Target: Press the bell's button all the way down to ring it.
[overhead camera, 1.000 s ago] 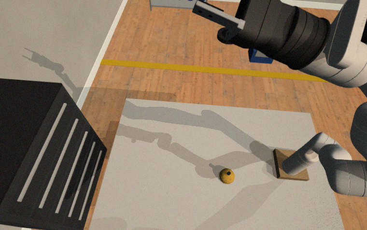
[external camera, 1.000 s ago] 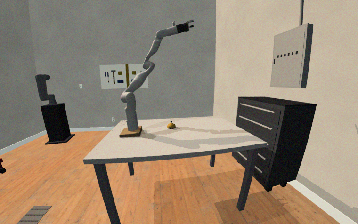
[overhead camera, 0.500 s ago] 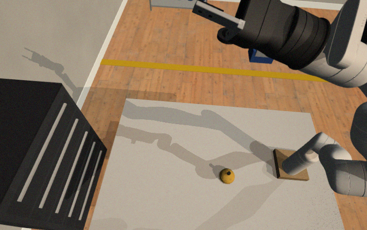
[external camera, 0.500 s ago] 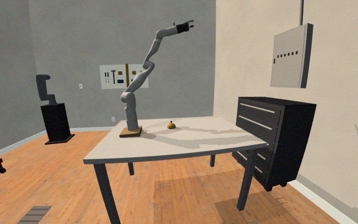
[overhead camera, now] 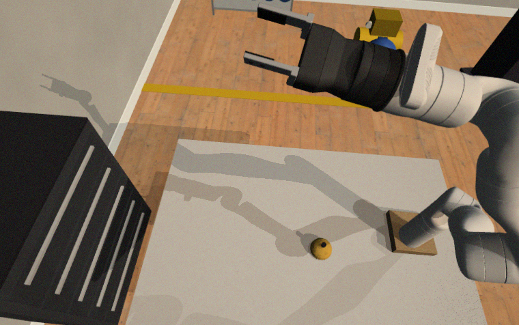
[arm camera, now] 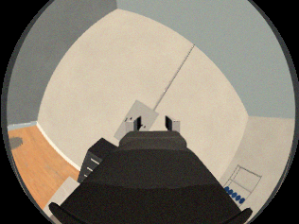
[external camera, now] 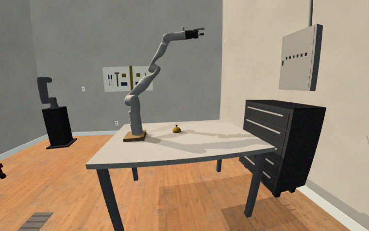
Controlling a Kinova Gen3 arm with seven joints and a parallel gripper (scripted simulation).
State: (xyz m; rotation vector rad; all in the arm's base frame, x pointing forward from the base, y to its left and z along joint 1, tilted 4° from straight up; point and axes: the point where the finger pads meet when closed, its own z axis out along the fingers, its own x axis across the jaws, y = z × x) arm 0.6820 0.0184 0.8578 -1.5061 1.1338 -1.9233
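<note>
Now: the yellow dome bell 900 mm below my hand and 260 mm behind it.
</note>
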